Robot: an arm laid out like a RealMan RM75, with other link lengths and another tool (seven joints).
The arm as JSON. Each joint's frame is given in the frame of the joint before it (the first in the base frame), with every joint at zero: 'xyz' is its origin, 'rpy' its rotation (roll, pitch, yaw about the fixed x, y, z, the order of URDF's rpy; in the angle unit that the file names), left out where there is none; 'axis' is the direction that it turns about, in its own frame. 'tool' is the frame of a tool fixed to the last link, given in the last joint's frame.
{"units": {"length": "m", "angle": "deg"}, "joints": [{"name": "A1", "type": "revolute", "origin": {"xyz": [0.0, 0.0, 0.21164], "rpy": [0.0, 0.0, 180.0]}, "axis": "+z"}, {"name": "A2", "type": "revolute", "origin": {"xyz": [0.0, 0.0, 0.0], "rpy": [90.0, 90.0, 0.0]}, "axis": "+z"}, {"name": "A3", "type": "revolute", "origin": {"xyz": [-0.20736, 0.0, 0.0], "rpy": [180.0, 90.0, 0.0]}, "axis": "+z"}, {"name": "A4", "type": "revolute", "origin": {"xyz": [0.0, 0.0, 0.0], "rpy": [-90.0, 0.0, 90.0]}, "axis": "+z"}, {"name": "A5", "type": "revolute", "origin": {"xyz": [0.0, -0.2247, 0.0], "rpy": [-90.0, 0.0, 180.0]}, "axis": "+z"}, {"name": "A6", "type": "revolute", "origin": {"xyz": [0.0, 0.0, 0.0], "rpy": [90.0, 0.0, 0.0]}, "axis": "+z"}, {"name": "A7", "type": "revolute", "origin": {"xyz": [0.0, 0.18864, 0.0], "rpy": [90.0, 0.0, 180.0]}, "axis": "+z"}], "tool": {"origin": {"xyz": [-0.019, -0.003, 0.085], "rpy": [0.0, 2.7, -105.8]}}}
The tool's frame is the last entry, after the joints.
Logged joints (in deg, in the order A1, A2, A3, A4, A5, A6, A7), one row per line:
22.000, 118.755, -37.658, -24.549, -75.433, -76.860, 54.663
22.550, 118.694, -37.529, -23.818, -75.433, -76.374, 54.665
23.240, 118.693, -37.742, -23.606, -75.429, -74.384, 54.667
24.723, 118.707, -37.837, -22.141, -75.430, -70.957, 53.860
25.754, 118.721, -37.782, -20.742, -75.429, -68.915, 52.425
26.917, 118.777, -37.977, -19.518, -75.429, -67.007, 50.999
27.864, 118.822, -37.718, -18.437, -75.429, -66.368, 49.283
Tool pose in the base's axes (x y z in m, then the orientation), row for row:
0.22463, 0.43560, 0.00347, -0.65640, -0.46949, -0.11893, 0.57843
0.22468, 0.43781, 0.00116, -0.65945, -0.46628, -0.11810, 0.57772
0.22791, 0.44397, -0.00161, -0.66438, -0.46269, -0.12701, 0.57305
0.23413, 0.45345, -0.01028, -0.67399, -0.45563, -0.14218, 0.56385
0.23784, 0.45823, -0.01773, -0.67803, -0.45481, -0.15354, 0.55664
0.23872, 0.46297, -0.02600, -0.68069, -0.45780, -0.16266, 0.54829
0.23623, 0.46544, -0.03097, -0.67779, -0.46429, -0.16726, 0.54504
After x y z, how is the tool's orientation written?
As a quaternion, x y z w.
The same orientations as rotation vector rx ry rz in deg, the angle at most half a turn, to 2 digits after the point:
-87.97, -62.92, -15.94
-88.40, -62.51, -15.83
-89.24, -62.15, -17.06
-90.88, -61.43, -19.17
-91.70, -61.51, -20.77
-92.38, -62.13, -22.08
-92.12, -63.10, -22.73

